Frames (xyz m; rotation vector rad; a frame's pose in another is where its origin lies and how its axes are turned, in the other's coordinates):
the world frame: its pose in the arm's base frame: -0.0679 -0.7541 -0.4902 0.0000 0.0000 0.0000
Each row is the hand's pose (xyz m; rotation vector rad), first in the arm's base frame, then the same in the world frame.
Working: the arm's base frame: its pose in the world frame: 0.0679 0.7541 0.4902 0.0000 0.0000 0.0000

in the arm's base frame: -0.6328 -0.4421 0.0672 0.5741 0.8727 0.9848
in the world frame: -0.5649 0.3120 0.5574 0.5741 0.8727 0.9848
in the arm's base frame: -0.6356 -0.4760 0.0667 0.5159 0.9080 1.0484
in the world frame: -0.5677 0.2781 0.5569 0.5159 0.9080 1.0484
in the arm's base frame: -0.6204 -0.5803 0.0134 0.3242 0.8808 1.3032
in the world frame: -0.5525 0.1738 0.5036 0.3242 0.8808 1.3032
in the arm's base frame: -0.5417 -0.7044 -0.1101 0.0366 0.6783 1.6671
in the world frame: -0.4738 0.0497 0.3801 0.0366 0.6783 1.6671
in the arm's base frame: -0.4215 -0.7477 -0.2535 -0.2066 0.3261 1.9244
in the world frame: -0.3536 0.0064 0.2367 -0.2066 0.3261 1.9244
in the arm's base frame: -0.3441 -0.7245 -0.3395 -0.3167 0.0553 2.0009
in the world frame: -0.2762 0.0296 0.1507 -0.3167 0.0553 2.0009
